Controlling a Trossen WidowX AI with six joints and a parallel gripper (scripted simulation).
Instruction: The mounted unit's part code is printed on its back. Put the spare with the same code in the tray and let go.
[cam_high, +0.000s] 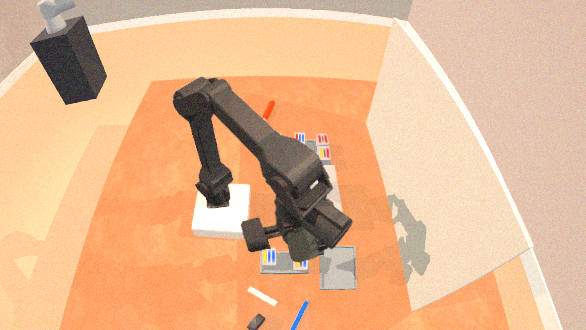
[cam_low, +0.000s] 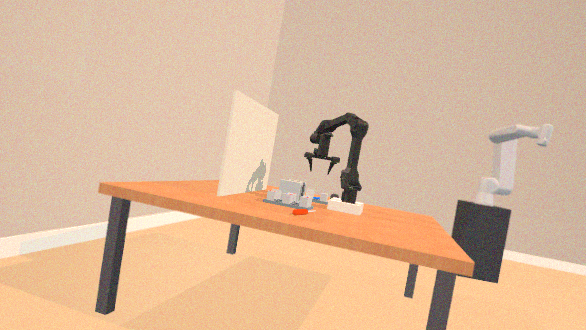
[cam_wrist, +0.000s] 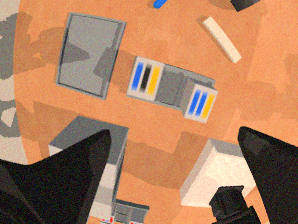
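The grey rack lies 140 mm below my gripper tip and 10 mm behind it. The rest, counted from my gripper tip: white bar (150 mm below, 90 mm to the right, 80 mm behind); then mounted unit (170 mm to the left, 110 mm ahead, 100 mm below); then grey tray (150 mm below, 130 mm ahead, 40 mm to the right).
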